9 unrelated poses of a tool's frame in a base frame.
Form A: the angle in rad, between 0 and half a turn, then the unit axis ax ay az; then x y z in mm.
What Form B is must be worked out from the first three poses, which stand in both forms.
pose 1, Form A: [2.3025 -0.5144 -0.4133 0.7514 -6 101 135]
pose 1, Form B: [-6 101 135 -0.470 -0.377 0.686 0.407]
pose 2, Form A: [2.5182 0.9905 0.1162 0.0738 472 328 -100]
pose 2, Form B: [472 328 -100 0.943 0.111 0.070 0.307]
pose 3, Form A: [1.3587 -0.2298 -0.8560 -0.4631 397 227 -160]
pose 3, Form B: [397 227 -160 -0.144 -0.538 -0.291 0.778]
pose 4, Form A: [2.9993 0.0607 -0.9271 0.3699 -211 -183 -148]
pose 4, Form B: [-211 -183 -148 0.061 -0.925 0.369 0.071]
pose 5, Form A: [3.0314 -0.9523 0.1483 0.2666 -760 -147 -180]
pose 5, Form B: [-760 -147 -180 -0.951 0.148 0.266 0.055]
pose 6, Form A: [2.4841 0.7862 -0.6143 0.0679 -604 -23 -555]
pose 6, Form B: [-604 -23 -555 0.744 -0.581 0.064 0.323]
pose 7, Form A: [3.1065 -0.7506 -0.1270 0.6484 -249 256 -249]
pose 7, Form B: [-249 256 -249 -0.751 -0.127 0.648 0.018]
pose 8, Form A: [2.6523 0.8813 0.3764 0.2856 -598 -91 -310]
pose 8, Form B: [-598 -91 -310 0.855 0.365 0.277 0.242]
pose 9, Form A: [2.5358 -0.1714 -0.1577 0.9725 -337 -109 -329]
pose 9, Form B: [-337 -109 -329 -0.164 -0.151 0.928 0.298]
